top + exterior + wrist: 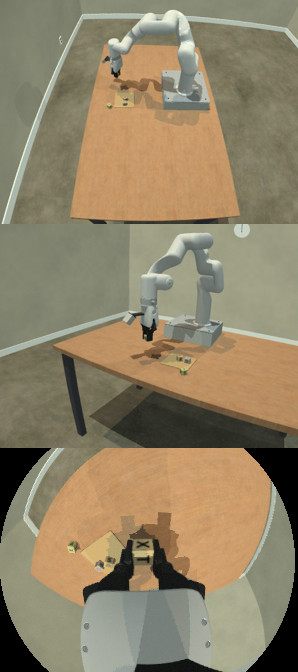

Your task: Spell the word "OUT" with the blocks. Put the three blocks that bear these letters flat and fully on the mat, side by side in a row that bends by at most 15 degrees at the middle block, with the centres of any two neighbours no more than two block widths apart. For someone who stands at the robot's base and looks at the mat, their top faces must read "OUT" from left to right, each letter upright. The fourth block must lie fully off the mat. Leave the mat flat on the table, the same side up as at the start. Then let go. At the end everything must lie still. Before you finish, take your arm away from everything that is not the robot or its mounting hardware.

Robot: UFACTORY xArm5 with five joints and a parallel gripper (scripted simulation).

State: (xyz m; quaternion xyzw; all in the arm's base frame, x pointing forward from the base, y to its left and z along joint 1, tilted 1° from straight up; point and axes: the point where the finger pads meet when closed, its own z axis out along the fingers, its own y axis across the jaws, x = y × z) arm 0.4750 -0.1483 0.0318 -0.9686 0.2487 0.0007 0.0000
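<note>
My gripper is now 6 cm past the U block, 15 cm to the right of it and 10 cm above it. From my hand the other things lie so: tan mat 5 cm behind, 15 cm to the left, 12 cm below.
</note>
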